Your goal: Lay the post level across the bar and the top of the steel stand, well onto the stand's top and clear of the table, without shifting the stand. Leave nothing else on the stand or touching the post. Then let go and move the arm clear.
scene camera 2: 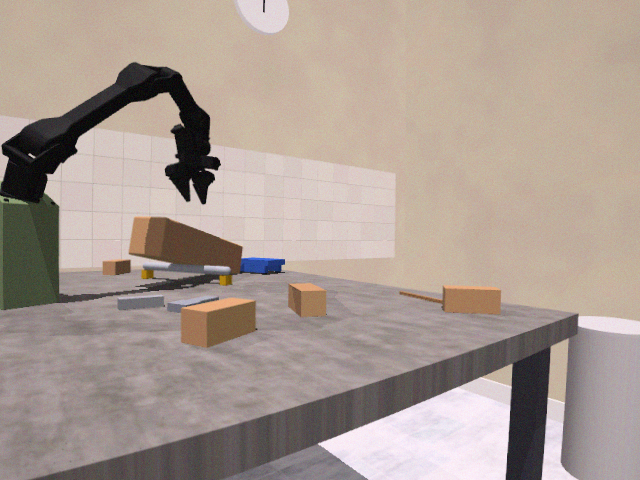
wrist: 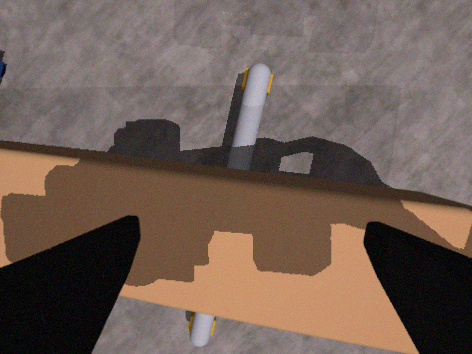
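The post point(scene camera 2: 199, 246) point(wrist: 280, 295), a long light-brown beam, lies tilted across the bar point(scene camera 2: 217, 270) point(wrist: 256, 90), a pale rounded rod on yellow feet. In the scene view its left end is raised and its right end is low, near the table; contact there is hidden. My gripper point(scene camera 2: 196, 201) point(wrist: 253, 229) is open and empty, above the post and apart from it. Two low grey pieces point(scene camera 2: 140, 302) point(scene camera 2: 192, 303) lie in front of the bar. I cannot tell whether either is the steel stand.
Brown blocks stand at the front point(scene camera 2: 219, 322), the middle point(scene camera 2: 310, 300), the right point(scene camera 2: 471, 299) and the back left point(scene camera 2: 116, 267) of the table point(scene camera 2: 310, 361). A thin brown stick point(scene camera 2: 419, 296) meets the right block in view. A blue object point(scene camera 2: 262, 265) lies behind the post.
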